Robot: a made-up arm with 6 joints.
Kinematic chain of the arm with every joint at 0, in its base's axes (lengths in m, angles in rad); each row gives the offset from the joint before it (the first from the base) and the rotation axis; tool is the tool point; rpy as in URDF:
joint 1: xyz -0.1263 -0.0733 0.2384 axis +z
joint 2: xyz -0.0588 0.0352 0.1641 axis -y
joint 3: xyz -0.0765 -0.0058 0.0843 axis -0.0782 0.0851 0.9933
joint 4: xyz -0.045 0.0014 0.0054 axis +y
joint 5: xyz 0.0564 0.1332 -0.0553 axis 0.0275 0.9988 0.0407
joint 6: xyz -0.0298 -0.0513 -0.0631 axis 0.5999 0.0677 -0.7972
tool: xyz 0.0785 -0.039 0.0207 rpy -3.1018 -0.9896 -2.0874
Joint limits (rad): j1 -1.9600..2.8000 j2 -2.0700..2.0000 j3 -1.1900..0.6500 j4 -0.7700..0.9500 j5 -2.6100..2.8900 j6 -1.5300..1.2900
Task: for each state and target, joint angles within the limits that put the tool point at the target. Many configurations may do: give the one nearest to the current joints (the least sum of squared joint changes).
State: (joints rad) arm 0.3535 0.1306 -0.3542 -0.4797 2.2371 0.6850
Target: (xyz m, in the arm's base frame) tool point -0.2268 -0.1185 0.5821
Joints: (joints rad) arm 0.7053 -0.4301 -0.2152 -0.7527 2.8137 1.2900
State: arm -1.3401 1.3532 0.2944 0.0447 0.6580 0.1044
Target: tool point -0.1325 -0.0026 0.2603
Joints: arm -1.1641 1.2402 0.4644 0.4010 0.8081 0.3324
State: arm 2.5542 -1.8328 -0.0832 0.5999 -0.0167 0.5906
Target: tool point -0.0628 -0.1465 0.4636
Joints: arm 2.7212 -1.7524 -0.1568 0.2488 -0.1780 0.4946
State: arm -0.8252 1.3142 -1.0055 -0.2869 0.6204 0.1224
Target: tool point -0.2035 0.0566 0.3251
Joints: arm -0.4694 0.6554 -0.8227 0.1822 1.0887 0.6608
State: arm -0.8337 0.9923 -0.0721 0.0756 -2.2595 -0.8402
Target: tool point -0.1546 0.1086 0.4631
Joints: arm -0.6811 0.7511 -0.4334 0.0372 -2.0775 -0.8440
